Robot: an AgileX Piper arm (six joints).
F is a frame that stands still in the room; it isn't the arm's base.
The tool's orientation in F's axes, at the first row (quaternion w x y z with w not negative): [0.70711, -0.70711, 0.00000, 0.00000]
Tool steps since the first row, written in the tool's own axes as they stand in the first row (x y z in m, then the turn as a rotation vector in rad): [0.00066, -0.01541, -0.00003, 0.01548, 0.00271, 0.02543]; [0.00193, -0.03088, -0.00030, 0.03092, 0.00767, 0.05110]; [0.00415, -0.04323, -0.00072, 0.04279, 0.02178, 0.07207]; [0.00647, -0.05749, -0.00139, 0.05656, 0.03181, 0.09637]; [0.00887, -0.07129, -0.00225, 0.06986, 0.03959, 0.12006]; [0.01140, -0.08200, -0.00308, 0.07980, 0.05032, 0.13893]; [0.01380, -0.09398, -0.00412, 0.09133, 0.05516, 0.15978]
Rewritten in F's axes. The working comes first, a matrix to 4 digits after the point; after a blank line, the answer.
The tool's axes in the first row as the columns of a matrix, in F's axes (used below as rounded here):
[1.0000, 0.0000, 0.0000]
[0.0000, 0.0000, 1.0000]
[0.0000, -1.0000, 0.0000]

[0.00066, -0.00003, 0.01541, 0.01548, 0.02543, -0.00271]; [0.00193, -0.00030, 0.03088, 0.03092, 0.05110, -0.00767]; [0.00415, -0.00072, 0.04323, 0.04279, 0.07207, -0.02178]; [0.00647, -0.00139, 0.05749, 0.05656, 0.09637, -0.03181]; [0.00887, -0.00225, 0.07129, 0.06986, 0.12006, -0.03959]; [0.01140, -0.00308, 0.08200, 0.07980, 0.13893, -0.05032]; [0.01380, -0.00412, 0.09398, 0.09133, 0.15978, -0.05516]
